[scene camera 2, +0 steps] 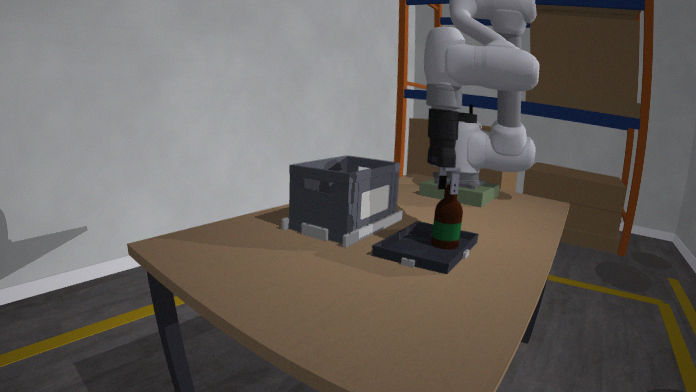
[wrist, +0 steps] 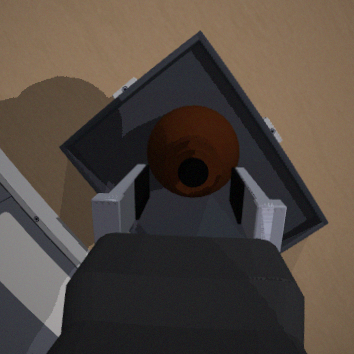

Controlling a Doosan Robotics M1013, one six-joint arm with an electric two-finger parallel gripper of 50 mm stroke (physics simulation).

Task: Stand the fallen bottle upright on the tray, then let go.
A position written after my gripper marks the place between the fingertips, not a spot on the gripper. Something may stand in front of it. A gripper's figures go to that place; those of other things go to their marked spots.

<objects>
My gripper (scene camera 2: 447,191) is 0.98 m from the lens. A brown bottle (scene camera 2: 447,223) is 0.96 m from the lens.
</objects>
